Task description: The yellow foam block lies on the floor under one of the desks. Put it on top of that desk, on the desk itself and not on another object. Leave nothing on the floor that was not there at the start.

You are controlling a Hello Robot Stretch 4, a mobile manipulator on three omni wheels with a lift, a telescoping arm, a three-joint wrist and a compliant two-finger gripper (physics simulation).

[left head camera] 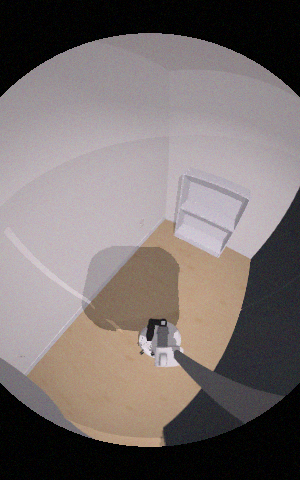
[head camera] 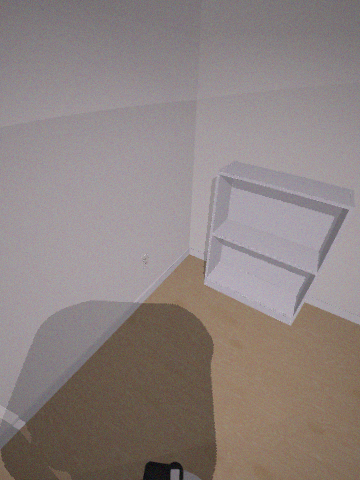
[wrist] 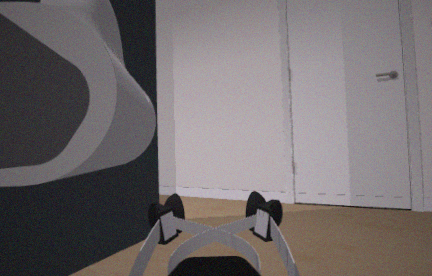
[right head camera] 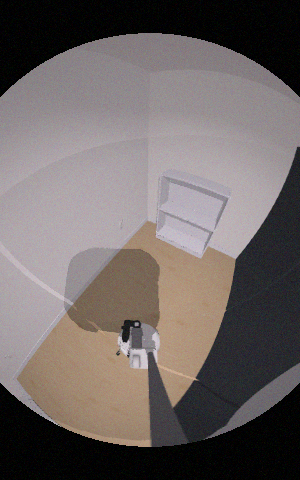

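My gripper (wrist: 215, 208) is open in the wrist view, with its two dark fingertips apart and no object between them. The wrist and gripper parts also show low in the left and right head views, above the wooden floor, where the fingers are too small to judge. The yellow foam block does not show in any view. No desk can be made out in these views.
A white two-tier shelf unit (head camera: 265, 260) (left head camera: 200, 244) (right head camera: 180, 245) stands against the wall near the room's corner. A dark panel (left head camera: 270, 320) (right head camera: 265, 310) (wrist: 135, 210) rises close beside the arm. A white door (wrist: 320, 125) with a handle shows in the wrist view.
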